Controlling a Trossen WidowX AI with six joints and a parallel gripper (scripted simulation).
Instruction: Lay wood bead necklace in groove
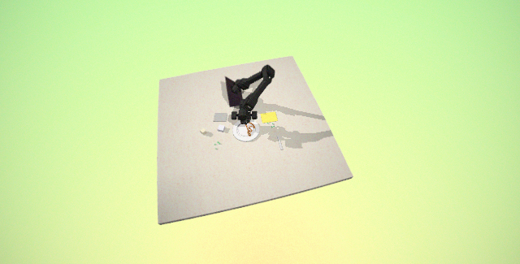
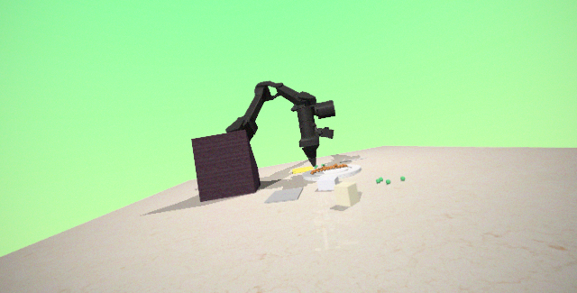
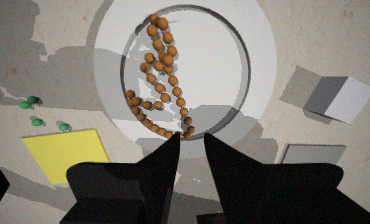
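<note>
Right now my gripper tip is 5 cm short of the round white bead board and 3 cm above it. From my gripper tip the other things lie so: thin white strip 20 cm ahead, 22 cm to the left, 3 cm below; then yellow card 3 cm behind, 19 cm to the left, 3 cm below; then grey flat plate 11 cm behind, 18 cm to the right, 3 cm below.
</note>
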